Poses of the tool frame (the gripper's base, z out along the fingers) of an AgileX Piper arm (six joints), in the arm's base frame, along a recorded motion.
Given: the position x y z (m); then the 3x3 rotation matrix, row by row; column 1 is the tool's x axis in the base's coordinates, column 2 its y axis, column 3 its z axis. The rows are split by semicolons.
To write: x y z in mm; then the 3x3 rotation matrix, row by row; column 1 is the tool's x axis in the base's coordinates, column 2 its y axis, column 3 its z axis. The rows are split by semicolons. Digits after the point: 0 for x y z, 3 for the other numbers.
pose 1, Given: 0.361, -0.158, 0.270; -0.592, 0.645, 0.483; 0.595, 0.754, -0.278; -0.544, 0.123, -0.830
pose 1, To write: 361, -158, 270; -0.592, 0.645, 0.483; 0.595, 0.754, -0.278; -0.544, 0.123, -0.830
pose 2, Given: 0.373, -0.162, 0.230; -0.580, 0.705, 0.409; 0.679, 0.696, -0.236; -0.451, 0.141, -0.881
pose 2, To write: 373, -162, 230; -0.580, 0.705, 0.409; 0.679, 0.696, -0.236; -0.451, 0.141, -0.881
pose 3, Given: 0.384, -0.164, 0.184; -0.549, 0.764, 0.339; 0.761, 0.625, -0.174; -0.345, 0.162, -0.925
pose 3, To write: 384, -164, 184; -0.549, 0.764, 0.339; 0.761, 0.625, -0.174; -0.345, 0.162, -0.925
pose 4, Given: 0.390, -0.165, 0.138; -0.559, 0.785, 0.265; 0.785, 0.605, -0.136; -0.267, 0.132, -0.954
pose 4, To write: 390, -165, 138; -0.559, 0.785, 0.265; 0.785, 0.605, -0.136; -0.267, 0.132, -0.954
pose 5, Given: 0.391, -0.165, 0.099; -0.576, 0.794, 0.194; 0.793, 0.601, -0.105; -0.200, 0.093, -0.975
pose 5, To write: 391, -165, 99; -0.576, 0.794, 0.194; 0.793, 0.601, -0.105; -0.200, 0.093, -0.975
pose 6, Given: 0.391, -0.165, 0.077; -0.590, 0.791, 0.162; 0.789, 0.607, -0.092; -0.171, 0.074, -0.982
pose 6, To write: 391, -165, 77; -0.590, 0.791, 0.162; 0.789, 0.607, -0.092; -0.171, 0.074, -0.982
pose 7, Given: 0.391, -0.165, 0.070; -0.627, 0.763, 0.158; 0.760, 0.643, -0.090; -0.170, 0.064, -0.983
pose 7, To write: 391, -165, 70; -0.627, 0.763, 0.158; 0.760, 0.643, -0.090; -0.170, 0.064, -0.983
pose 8, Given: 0.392, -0.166, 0.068; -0.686, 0.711, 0.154; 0.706, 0.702, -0.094; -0.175, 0.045, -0.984
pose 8, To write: 392, -166, 68; -0.686, 0.711, 0.154; 0.706, 0.702, -0.094; -0.175, 0.045, -0.984
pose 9, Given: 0.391, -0.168, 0.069; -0.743, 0.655, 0.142; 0.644, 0.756, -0.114; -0.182, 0.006, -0.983
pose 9, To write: 391, -168, 69; -0.743, 0.655, 0.142; 0.644, 0.756, -0.114; -0.182, 0.006, -0.983
